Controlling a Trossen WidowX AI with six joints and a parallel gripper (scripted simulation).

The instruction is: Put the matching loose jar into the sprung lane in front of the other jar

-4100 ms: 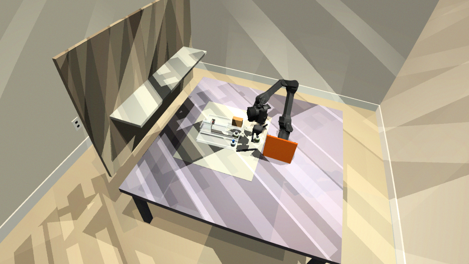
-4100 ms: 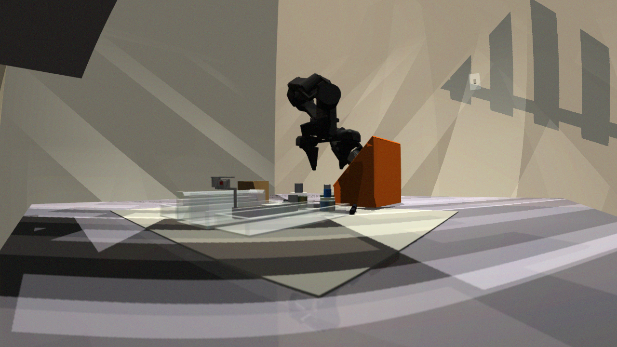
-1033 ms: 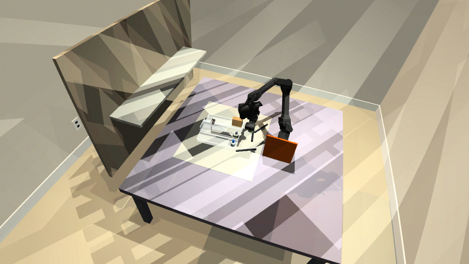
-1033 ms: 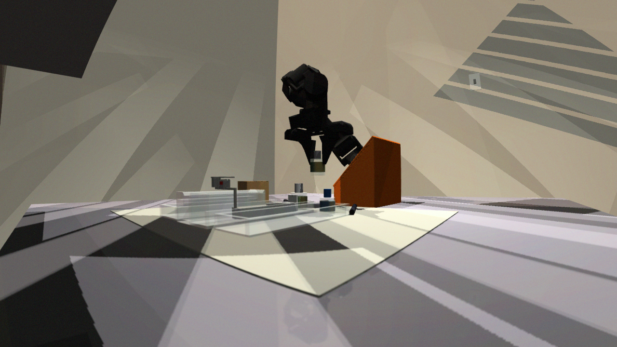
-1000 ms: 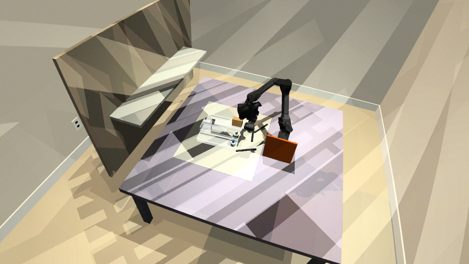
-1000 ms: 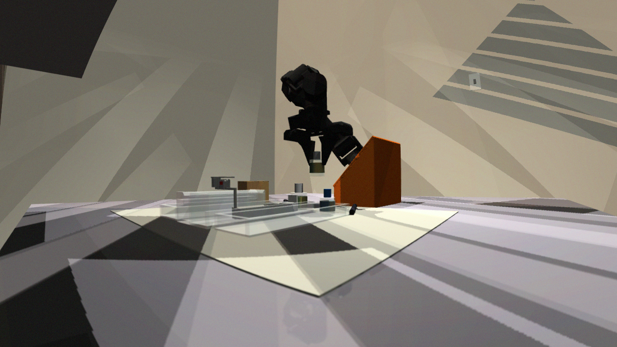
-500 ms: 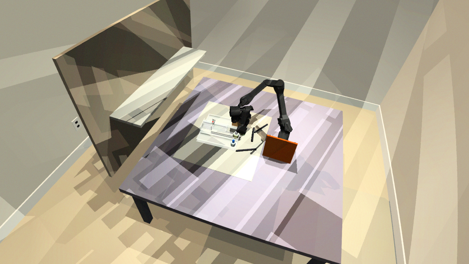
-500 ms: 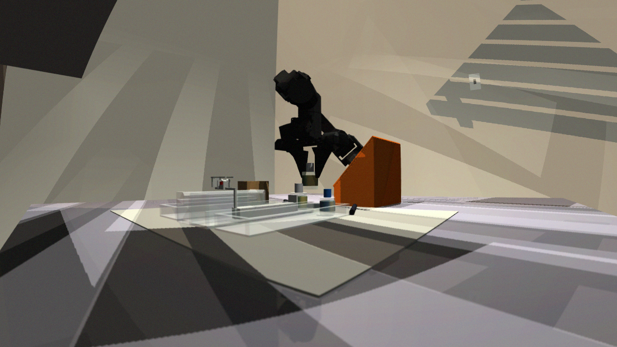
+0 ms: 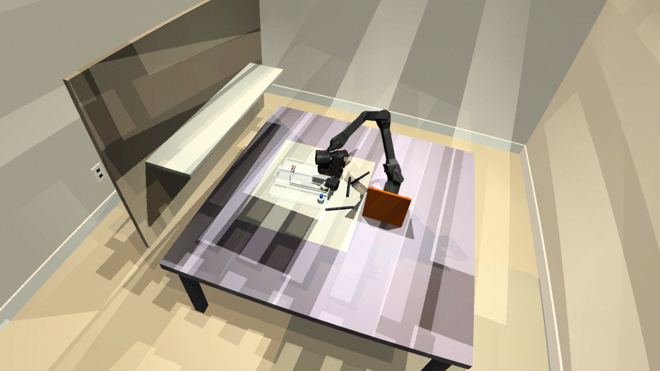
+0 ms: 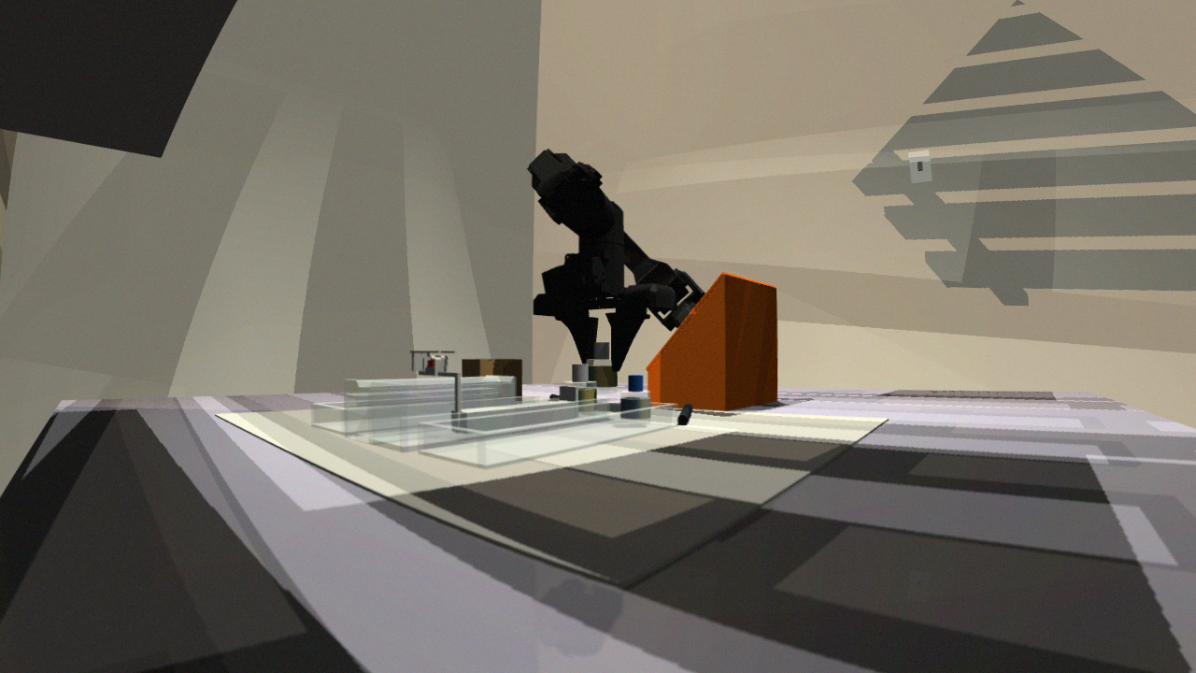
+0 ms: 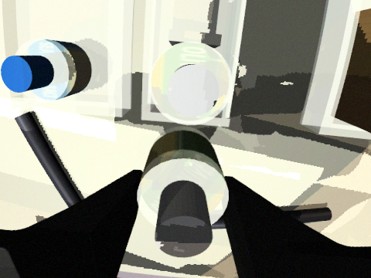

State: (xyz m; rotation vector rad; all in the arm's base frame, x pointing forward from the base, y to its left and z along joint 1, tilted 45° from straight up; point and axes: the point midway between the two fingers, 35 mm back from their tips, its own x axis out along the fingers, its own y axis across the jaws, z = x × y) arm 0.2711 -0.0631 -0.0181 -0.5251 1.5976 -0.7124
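Right now my gripper tip is 7 cm to the right of the blue-lidded jar, 5 cm short of it and 2 cm above it. Also, from my gripper tip: brown box 13 cm to the right, 6 cm ahead, 2 cm below; then transparent lane 19 cm ahead, 4 cm to the right, 4 cm below; then shelf 55 cm ahead, 31 cm above, 7 cm to the right.
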